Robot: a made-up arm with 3 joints. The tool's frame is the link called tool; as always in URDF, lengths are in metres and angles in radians. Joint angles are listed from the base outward. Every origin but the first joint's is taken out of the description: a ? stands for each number. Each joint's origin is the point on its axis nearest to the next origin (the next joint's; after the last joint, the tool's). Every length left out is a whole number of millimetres.
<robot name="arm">
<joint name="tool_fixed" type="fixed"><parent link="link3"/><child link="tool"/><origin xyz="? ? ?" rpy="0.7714 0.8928 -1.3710"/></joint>
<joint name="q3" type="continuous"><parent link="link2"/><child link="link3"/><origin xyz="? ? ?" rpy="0.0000 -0.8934 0.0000"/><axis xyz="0 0 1"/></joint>
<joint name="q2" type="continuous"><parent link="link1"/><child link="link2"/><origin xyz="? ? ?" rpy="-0.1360 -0.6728 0.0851"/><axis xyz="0 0 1"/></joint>
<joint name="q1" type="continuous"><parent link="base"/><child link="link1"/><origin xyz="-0.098 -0.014 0.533" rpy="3.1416 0.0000 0.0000"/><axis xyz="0 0 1"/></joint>
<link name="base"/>
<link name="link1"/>
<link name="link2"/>
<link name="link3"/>
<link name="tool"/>
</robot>
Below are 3 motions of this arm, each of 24 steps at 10 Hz.
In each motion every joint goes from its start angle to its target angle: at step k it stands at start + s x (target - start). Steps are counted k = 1, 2, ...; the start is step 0. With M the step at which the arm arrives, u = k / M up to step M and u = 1 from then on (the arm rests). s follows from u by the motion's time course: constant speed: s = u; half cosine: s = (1 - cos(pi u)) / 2; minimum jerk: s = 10 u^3 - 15 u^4 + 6 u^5.
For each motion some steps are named. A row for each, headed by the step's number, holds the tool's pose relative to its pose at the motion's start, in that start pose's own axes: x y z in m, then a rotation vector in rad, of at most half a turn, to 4 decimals.
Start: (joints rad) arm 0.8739 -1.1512 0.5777
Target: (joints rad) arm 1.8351 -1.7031 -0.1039
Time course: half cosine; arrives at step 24
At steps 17, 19, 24:
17: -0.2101 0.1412 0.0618 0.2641 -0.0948 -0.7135
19: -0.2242 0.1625 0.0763 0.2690 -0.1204 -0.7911
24: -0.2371 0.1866 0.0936 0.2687 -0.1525 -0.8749

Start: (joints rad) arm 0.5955 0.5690 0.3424
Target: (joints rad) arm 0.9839 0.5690 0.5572
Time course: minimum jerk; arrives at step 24
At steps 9, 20, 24:
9: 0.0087 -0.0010 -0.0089 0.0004 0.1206 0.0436
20: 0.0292 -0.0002 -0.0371 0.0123 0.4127 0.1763
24: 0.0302 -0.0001 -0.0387 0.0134 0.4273 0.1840

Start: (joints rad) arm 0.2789 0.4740 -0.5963
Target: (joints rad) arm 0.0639 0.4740 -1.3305
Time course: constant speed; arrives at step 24
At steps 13, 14, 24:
13: -0.0036 0.0200 -0.0364 0.3326 -0.2474 -0.0904
14: -0.0034 0.0222 -0.0391 0.3593 -0.2652 -0.0965
24: 0.0028 0.0489 -0.0633 0.6350 -0.4313 -0.1507

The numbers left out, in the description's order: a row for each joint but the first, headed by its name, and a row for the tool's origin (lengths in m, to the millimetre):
tool: -0.099 0.066 0.000
q3: -0.119 0.041 0.000
q2: 0.234 0.011 0.000

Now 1 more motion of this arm.
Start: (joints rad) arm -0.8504 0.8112 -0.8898
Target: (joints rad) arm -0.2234 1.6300 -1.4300
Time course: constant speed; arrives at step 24
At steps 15, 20, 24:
15: 0.0082 0.0624 -0.0083 -0.3202 0.3055 -0.5813
20: 0.0205 0.0794 -0.0259 -0.4645 0.3870 -0.7472
24: 0.0306 0.0893 -0.0458 -0.5933 0.4468 -0.8644

